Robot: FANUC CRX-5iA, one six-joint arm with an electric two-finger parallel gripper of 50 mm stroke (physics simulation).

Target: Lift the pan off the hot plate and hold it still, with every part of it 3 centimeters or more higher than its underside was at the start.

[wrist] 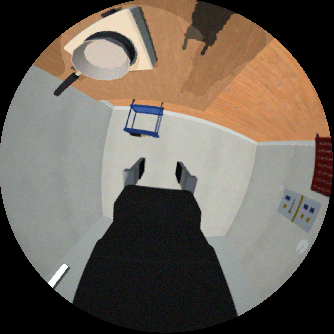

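Observation:
A light grey round pan sits on the dark round plate of a cream hot plate at the upper left of the wrist view. Its black handle points down and left, past the hot plate's edge. My gripper is open, with its two fingers apart and nothing between them. It is well away from the pan and its handle, which lie up and to the left of it in the view. The underside of the pan is hidden.
A blue cart stands by the far wall, behind the brown table top. A dark shadow of the arm falls on the table. A dark red object and a panel with coloured bins show at the right.

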